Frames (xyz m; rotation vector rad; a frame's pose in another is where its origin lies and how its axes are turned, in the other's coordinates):
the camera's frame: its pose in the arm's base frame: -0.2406 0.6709 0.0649 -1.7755 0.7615 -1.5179
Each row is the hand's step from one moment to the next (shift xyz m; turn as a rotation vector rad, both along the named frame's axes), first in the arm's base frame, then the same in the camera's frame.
Working: the arm's base frame: its pose in the camera's frame: 0.5267 0.4554 0.1655 1.7755 -0.7615 1.5179

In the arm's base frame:
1: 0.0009 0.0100 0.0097 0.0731 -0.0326 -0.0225
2: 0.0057 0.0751 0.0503 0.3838 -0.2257 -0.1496
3: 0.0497 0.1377 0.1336 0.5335 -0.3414 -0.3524
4: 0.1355 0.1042 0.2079 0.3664 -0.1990 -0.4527
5: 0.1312 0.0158 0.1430 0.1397 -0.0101 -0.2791
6: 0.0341 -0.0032 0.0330 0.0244 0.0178 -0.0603
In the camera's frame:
1: -0.0020 -0.0138 0.0011 0.0234 0.0371 0.0706
2: -0.0283 -0.0855 0.0095 0.1471 0.2530 0.3674
3: -0.0213 -0.1900 0.0523 0.1401 0.4835 0.5215
4: 0.0625 -0.2295 0.1259 -0.0573 0.4785 0.3828
5: 0.0928 -0.1244 0.1176 -0.1372 0.2276 0.1640
6: 0.0274 -0.0246 0.0301 -0.0463 0.0371 0.0321

